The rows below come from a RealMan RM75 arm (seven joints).
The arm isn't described. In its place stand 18 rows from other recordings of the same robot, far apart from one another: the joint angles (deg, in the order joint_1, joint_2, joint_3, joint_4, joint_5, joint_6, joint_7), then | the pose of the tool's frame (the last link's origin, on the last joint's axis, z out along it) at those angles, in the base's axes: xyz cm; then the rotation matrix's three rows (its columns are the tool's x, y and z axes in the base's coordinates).
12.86, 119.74, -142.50, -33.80, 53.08, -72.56, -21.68 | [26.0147, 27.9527, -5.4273], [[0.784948, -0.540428, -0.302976], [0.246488, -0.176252, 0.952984], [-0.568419, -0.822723, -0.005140]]
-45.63, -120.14, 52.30, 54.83, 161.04, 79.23, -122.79 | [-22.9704, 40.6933, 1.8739], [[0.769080, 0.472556, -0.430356], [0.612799, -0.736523, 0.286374], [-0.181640, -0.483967, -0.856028]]
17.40, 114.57, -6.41, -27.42, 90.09, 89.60, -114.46 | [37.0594, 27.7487, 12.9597], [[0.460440, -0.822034, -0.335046], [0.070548, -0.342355, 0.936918], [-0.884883, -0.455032, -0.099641]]
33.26, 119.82, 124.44, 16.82, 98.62, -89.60, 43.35 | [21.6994, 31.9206, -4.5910], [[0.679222, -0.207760, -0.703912], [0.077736, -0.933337, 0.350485], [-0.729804, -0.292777, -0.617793]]
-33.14, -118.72, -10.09, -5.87, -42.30, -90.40, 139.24 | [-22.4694, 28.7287, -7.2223], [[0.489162, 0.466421, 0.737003], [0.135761, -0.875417, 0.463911], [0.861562, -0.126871, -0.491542]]
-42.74, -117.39, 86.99, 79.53, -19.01, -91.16, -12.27 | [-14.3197, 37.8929, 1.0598], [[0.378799, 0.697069, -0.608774], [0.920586, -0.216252, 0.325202], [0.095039, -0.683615, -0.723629]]
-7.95, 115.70, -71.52, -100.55, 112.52, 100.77, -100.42 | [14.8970, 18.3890, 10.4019], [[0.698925, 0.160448, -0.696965], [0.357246, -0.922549, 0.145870], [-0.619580, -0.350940, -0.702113]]
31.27, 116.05, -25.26, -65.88, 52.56, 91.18, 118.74 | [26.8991, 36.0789, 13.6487], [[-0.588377, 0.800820, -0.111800], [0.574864, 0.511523, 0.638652], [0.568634, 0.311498, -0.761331]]
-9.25, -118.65, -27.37, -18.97, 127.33, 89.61, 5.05 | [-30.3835, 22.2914, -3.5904], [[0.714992, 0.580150, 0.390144], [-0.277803, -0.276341, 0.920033], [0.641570, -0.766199, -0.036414]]
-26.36, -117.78, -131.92, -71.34, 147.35, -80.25, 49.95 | [-29.6195, 35.6524, 9.1723], [[0.613167, 0.708846, -0.348660], [0.765935, -0.425476, 0.481989], [0.193310, -0.562591, -0.803818]]
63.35, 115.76, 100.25, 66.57, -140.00, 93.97, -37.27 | [2.5848, 39.4798, -0.8643], [[0.908267, -0.217313, 0.357527], [-0.289082, -0.943706, 0.160783], [0.302460, -0.249388, -0.919958]]
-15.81, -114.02, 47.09, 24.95, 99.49, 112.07, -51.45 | [-29.8265, 21.2467, 1.5415], [[0.679349, 0.237135, 0.694443], [0.109027, -0.968461, 0.224047], [0.725670, -0.076493, -0.683777]]
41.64, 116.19, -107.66, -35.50, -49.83, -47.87, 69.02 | [13.1379, 38.2198, -9.8503], [[0.841246, -0.291858, -0.455109], [-0.126866, -0.924836, 0.358585], [-0.525557, -0.243921, -0.815042]]
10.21, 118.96, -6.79, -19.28, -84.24, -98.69, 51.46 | [37.0685, 21.8748, 8.3860], [[0.442995, -0.821179, -0.359751], [0.190747, -0.305754, 0.932808], [-0.875997, -0.481850, 0.021190]]
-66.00, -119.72, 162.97, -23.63, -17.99, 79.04, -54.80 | [-13.7816, 43.2373, -3.3128], [[0.906600, 0.091494, 0.411952], [-0.064059, -0.935061, 0.348651], [0.417100, -0.342477, -0.841866]]
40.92, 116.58, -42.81, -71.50, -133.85, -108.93, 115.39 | [17.4092, 35.8610, 8.4978], [[0.895094, -0.444690, -0.032522], [-0.433446, -0.884923, 0.170403], [-0.104556, -0.138430, -0.984838]]
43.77, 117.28, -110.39, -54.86, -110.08, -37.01, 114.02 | [10.4452, 38.3512, -11.8538], [[0.998081, -0.044015, -0.043552], [-0.024275, -0.925197, 0.378711], [-0.056963, -0.376927, -0.924490]]
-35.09, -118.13, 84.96, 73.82, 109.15, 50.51, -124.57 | [-7.4423, 40.3786, -0.6895], [[0.863413, 0.402094, 0.304695], [0.201820, -0.828815, 0.521856], [0.462371, -0.389084, -0.796760]]
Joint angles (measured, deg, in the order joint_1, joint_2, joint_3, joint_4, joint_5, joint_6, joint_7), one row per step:
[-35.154, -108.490, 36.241, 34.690, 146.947, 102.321, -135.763]
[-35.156, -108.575, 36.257, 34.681, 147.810, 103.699, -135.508]
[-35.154, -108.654, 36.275, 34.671, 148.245, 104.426, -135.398]
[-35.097, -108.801, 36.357, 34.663, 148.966, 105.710, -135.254]
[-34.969, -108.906, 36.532, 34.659, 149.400, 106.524, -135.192]
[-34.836, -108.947, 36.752, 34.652, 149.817, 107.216, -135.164]
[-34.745, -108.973, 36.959, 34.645, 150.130, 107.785, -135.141]
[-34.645, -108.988, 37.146, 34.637, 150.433, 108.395, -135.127]
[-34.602, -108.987, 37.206, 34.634, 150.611, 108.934, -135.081]
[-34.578, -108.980, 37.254, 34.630, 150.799, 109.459, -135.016]
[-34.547, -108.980, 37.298, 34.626, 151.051, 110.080, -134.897]
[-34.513, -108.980, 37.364, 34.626, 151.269, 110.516, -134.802]
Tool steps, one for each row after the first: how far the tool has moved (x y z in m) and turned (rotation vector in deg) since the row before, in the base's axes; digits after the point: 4 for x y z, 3 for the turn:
[0.0005, -0.0042, -0.0004, -1.677, -0.179, -0.057]
[0.0004, -0.0023, -0.0005, -0.903, -0.138, 0.001]
[0.0005, -0.0043, -0.0008, -1.603, -0.256, 0.087]
[0.0000, -0.0033, -0.0007, -1.103, -0.123, 0.140]
[-0.0004, -0.0030, -0.0002, -0.994, 0.012, 0.160]
[-0.0002, -0.0023, -0.0001, -0.816, 0.004, 0.106]
[-0.0002, -0.0024, 0.0000, -0.822, -0.030, 0.137]
[0.0002, -0.0016, 0.0002, -0.582, -0.148, 0.063]
[0.0003, -0.0015, 0.0003, -0.564, -0.139, 0.032]
[0.0003, -0.0018, 0.0003, -0.676, -0.163, 0.011]
[0.0001, -0.0014, 0.0002, -0.523, -0.065, 0.005]

